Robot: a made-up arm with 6 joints.
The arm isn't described. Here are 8 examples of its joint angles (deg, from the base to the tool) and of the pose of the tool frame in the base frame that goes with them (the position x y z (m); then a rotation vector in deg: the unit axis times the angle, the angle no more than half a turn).
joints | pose
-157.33 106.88 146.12 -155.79 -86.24 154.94 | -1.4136 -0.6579 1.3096 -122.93 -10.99 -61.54
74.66 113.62 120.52 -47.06 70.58 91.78 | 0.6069 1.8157 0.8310 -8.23 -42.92 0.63
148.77 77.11 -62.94 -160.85 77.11 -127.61 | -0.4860 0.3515 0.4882 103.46 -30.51 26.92
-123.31 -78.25 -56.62 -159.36 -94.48 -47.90 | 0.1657 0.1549 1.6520 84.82 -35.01 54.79
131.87 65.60 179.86 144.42 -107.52 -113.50 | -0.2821 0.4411 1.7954 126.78 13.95 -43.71
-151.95 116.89 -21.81 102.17 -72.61 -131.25 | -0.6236 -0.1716 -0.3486 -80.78 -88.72 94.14
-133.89 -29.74 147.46 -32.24 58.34 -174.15 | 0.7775 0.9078 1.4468 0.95 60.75 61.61
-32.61 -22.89 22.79 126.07 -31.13 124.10 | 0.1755 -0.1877 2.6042 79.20 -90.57 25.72
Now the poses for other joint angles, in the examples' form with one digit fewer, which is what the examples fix.
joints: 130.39 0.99 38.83 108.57 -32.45 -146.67
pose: -0.448 0.646 2.597 81.0 20.4 97.6
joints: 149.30 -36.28 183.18 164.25 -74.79 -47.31
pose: 0.732 -0.388 0.866 78.7 98.5 -59.7
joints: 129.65 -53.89 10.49 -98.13 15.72 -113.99
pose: 0.295 -0.292 2.361 -41.1 -97.3 7.0
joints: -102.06 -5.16 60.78 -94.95 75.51 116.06
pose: -0.196 -0.218 2.679 -17.2 -59.5 -166.6
